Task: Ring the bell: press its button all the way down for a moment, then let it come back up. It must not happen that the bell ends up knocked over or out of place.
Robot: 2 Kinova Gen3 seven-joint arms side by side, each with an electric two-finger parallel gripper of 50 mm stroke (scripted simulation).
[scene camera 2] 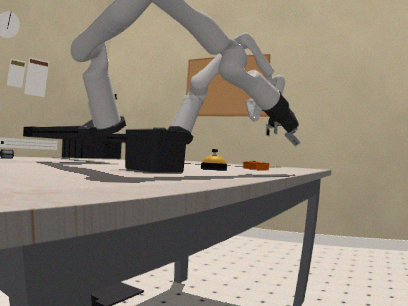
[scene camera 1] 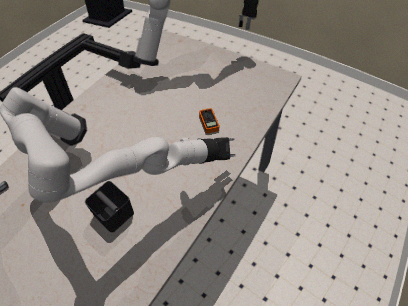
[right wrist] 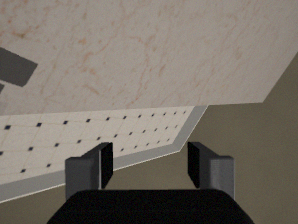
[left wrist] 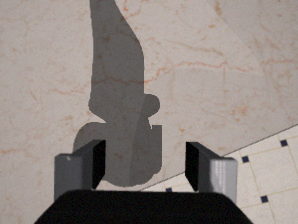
Note:
The pictures show: my left gripper, my right gripper and a black box.

